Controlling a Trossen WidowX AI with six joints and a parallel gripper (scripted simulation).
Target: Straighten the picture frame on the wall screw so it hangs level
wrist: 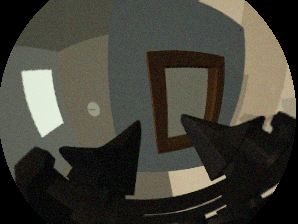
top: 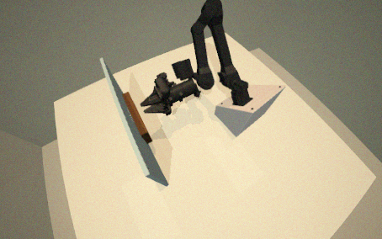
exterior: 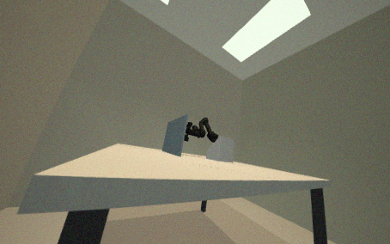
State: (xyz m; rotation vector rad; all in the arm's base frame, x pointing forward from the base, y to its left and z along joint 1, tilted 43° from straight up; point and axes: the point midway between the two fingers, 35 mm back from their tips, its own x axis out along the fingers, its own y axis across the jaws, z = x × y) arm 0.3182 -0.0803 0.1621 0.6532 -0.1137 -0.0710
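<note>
Now: gripper tip 60 mm above the brown wooden picture frame, 40 mm short of it and 10 mm to the left of it. Round my gripper tip: pale blue wall panel (70 mm below, 50 mm ahead, 10 mm to the right).
</note>
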